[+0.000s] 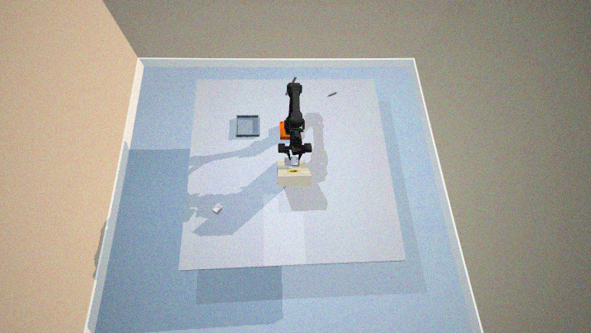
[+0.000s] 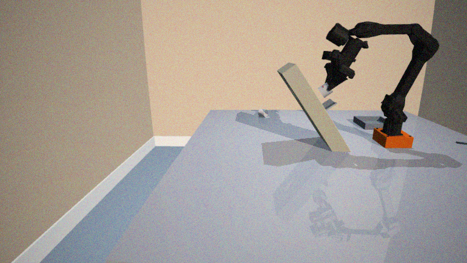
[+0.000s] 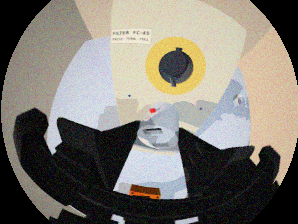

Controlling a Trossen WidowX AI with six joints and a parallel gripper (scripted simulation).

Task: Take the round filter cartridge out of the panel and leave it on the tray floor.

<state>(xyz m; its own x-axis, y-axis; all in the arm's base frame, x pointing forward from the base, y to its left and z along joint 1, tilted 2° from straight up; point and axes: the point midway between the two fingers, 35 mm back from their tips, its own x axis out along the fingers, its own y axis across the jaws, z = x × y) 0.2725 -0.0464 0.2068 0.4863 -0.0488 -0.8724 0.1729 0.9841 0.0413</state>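
My gripper tip is now 390 mm past the grey tray, 230 mm to the left of it and 210 mm above it. Also, from my gripper tip: small grey block (130 mm ahead, 500 mm to the right, 200 mm below); beige service panel (40 mm ahead, 20 mm to the right, 70 mm below); white round filter cartridge (right at my gripper tip).
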